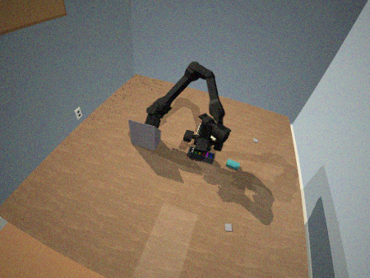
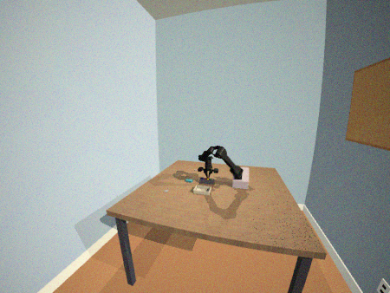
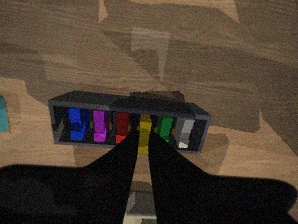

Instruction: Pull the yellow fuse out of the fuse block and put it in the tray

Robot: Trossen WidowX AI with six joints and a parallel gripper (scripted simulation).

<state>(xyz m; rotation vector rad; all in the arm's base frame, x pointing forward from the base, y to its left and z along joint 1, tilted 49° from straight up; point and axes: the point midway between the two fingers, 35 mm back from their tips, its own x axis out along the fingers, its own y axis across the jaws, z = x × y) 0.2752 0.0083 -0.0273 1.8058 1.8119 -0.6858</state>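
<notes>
Now: the pale tray 1 cm ahead of my gripper tip, 18 cm to the left of it and 4 cm below it. From my gripper tip the other things lie so: yellow fuse 1 cm below; then teal block 18 cm ahead, 1 cm to the left, 4 cm below.
</notes>
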